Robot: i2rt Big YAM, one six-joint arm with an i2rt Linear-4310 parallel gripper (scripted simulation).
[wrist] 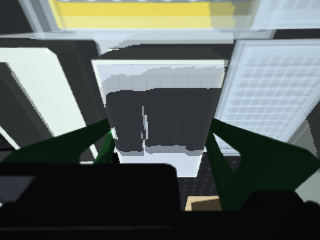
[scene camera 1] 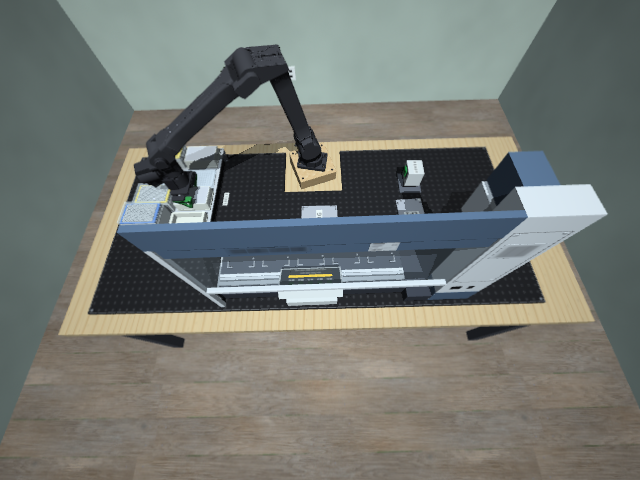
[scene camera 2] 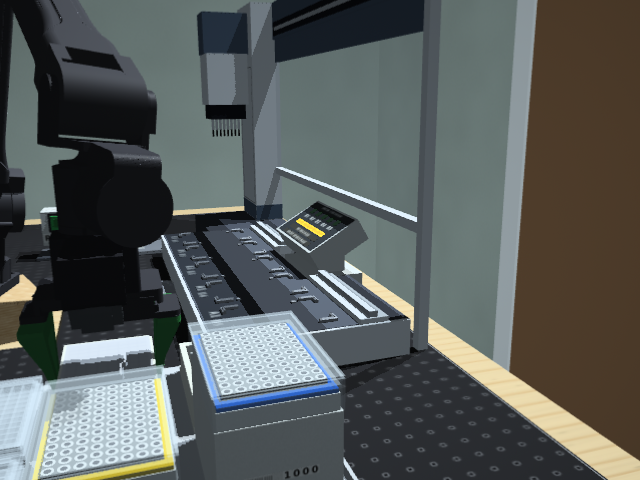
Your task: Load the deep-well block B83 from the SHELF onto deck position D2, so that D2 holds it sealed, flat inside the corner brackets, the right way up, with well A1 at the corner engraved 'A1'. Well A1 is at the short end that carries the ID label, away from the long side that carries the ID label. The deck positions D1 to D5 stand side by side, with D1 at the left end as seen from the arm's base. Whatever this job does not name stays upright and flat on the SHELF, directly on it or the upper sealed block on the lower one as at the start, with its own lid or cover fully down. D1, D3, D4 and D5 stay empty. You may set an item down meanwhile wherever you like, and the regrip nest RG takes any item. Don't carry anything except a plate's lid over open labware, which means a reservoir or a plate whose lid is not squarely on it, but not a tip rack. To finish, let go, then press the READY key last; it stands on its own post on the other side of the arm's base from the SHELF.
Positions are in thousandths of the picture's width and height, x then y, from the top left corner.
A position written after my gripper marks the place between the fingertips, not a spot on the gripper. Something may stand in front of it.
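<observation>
In scene camera 2 I can see my gripper (scene camera 2: 171, 807). The wrist view gives me sight of the gripper (wrist: 502, 502) too.
</observation>
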